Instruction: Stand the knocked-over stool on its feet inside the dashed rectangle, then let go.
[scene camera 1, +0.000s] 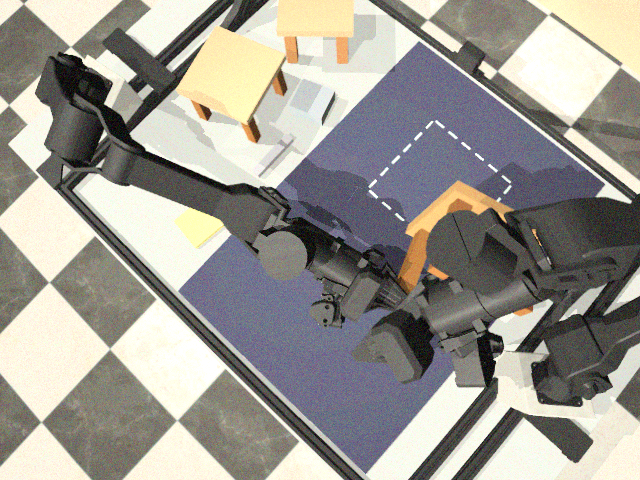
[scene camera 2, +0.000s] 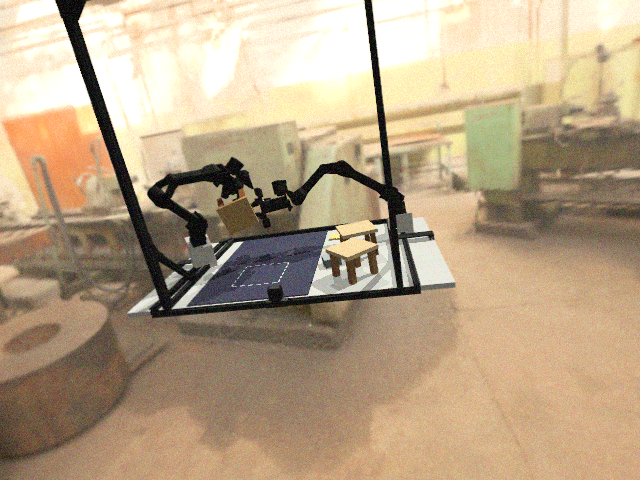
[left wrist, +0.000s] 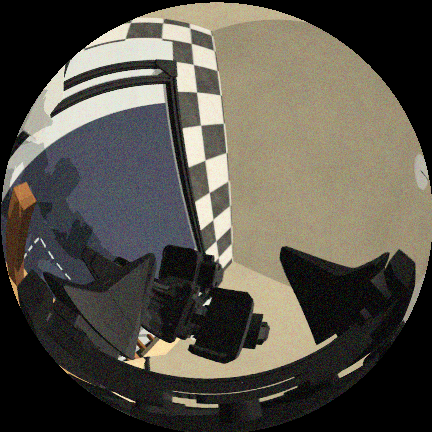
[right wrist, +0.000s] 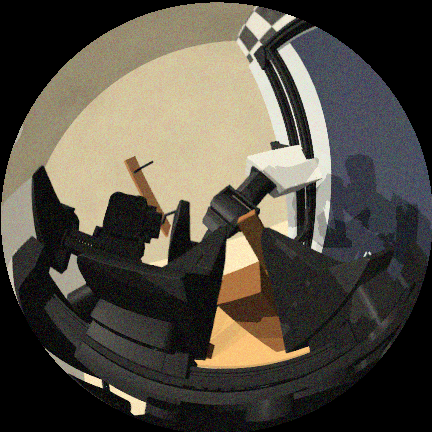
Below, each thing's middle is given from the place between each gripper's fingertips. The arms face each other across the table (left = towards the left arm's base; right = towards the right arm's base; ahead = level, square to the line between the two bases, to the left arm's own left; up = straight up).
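Taking the orange wooden stool (scene camera 1: 459, 196) first, I find my left hand 5 cm to the right of it, 15 cm past it and 2 cm above it. There is also the pale yellow pad (scene camera 1: 198, 227), which is a long way to the right of my left hand and well below it.
My right gripper, measured from the orange wooden stool, is 1 cm to the right of it, 8 cm past it and 3 cm below it. As for the pale yellow pad, it is far to the right of my right hand, slightly ahead of it and a good way below it.
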